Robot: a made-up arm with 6 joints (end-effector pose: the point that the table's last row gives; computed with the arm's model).
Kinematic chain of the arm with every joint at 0, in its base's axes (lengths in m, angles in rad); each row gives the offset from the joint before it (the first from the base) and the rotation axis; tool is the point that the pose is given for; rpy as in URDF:
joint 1: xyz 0 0 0.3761 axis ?
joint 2: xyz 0 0 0 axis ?
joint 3: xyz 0.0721 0 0.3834 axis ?
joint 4: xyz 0.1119 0 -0.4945 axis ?
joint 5: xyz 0 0 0 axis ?
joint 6: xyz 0.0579 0 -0.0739 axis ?
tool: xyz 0 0 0 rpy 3.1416 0 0
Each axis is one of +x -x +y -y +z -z.
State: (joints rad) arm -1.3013 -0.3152 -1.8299 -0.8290 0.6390 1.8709
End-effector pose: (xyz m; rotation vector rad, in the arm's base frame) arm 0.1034 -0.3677 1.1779 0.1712 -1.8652 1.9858
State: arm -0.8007 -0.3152 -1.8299 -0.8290 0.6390 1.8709
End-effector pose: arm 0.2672 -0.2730 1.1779 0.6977 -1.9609 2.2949
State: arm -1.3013 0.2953 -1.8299 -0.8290 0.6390 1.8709
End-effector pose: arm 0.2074 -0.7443 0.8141 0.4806 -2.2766 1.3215
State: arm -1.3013 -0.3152 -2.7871 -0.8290 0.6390 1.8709
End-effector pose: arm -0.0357 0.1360 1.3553 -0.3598 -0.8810 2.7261
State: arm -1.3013 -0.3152 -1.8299 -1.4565 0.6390 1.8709
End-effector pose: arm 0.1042 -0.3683 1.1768 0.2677 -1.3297 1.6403
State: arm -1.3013 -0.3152 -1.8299 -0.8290 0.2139 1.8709
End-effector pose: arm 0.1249 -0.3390 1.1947 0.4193 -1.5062 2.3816
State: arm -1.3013 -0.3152 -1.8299 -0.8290 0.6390 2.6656
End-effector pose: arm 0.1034 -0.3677 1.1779 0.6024 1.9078 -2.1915
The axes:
joint 1: +z
joint 2: +y
joint 3: +y
joint 4: -z
joint 5: +y
joint 6: -z

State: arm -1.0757 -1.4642 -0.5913 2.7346 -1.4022 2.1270
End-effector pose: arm -0.0251 -0.0223 0.7301 2.3740 -0.1541 -0.0383
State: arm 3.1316 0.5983 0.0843 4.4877 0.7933 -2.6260
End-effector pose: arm 0.0064 0.0117 0.1241 -1.8656 -1.8251 -1.1376
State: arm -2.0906 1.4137 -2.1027 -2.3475 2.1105 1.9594
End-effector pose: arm -0.4791 -0.7035 0.0868 0.0259 -0.6899 -0.6464
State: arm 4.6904 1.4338 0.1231 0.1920 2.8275 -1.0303
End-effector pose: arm 0.0160 0.0516 0.3155 1.2416 -0.1862 0.3275
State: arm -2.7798 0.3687 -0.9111 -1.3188 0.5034 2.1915
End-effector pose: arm -0.5631 -0.2287 0.2646 -0.8041 -2.3991 -0.1966
